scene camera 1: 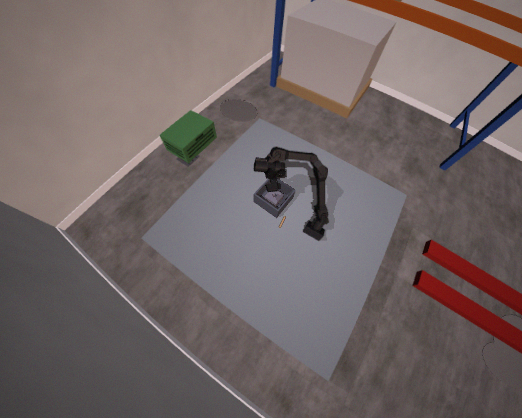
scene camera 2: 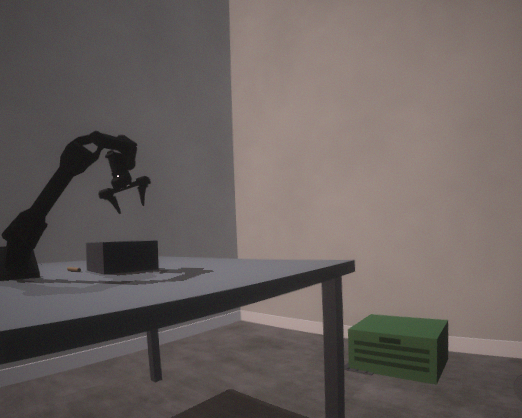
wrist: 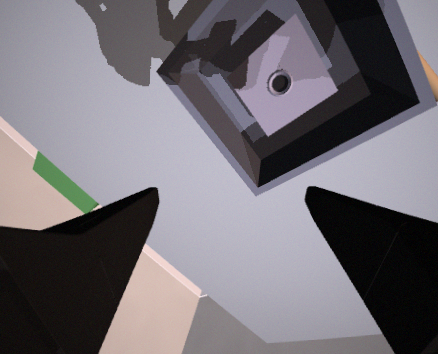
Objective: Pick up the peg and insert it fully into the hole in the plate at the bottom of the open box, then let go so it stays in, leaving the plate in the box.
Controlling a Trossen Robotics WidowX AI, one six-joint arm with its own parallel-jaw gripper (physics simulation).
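Frame: origin at the arm's base, x ahead, y left, z up, level; centimetres.
Seen in the pictures: gripper, between the fingertips: (scene camera 1: 266, 180) (scene camera 2: 131, 210) (wrist: 233, 194); arm's base, origin of its link: (scene camera 1: 315, 228) (scene camera 2: 16, 257).
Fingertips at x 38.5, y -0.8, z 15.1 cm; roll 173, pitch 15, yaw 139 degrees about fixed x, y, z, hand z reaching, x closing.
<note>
Offsets run from my fingertips to a thing's top centre. Level surfaces: height alone.
An orange-tan peg @(dx -19.3, dy +7.6, dz -19.7 cm) (scene camera 1: 282, 222) (scene camera 2: 74, 269) (wrist: 429, 77) lies flat on the table beside the open box; part of it shows at the right edge of the wrist view. The grey open box @(dx -5.6, dy -2.5, dz -11.3 cm) (scene camera 1: 276, 211) (scene camera 2: 130, 257) (wrist: 340, 146) stands upright on the table. The light plate @(dx -5.6, dy -2.5, dz -15.0 cm) (scene camera 1: 274, 197) (wrist: 270, 107) lies at the bottom of the box, with a round hole (wrist: 279, 82) that is empty. My gripper (scene camera 2: 132, 210) (wrist: 233, 194) is wide open and empty, pointing down, high above the box. In scene camera 1 its fingertips are hard to make out against the box.
The grey-blue table @(dz -21.1 cm) (scene camera 1: 240, 265) (scene camera 2: 280, 266) carries the arm's base (scene camera 1: 314, 230), to the right of the peg in scene camera 1. The box walls stand around the plate. A green crate (scene camera 1: 189, 134) (scene camera 2: 395, 345) is on the floor beyond the table.
</note>
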